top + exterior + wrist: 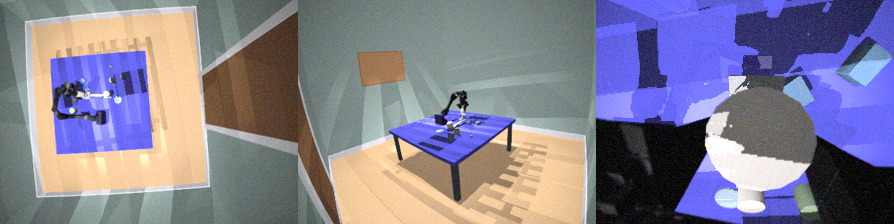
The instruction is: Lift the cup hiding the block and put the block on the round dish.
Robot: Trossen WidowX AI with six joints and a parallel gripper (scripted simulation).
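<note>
My gripper tip is now 20 mm to the right of the pale cup. From my gripper tip the other things lie so: balance beam: 140 mm to the right, 140 mm below, 20 mm ahead; then grey block: 90 mm below, 10 mm to the right; then red piece: 200 mm to the left, 170 mm below, 30 mm ahead.
</note>
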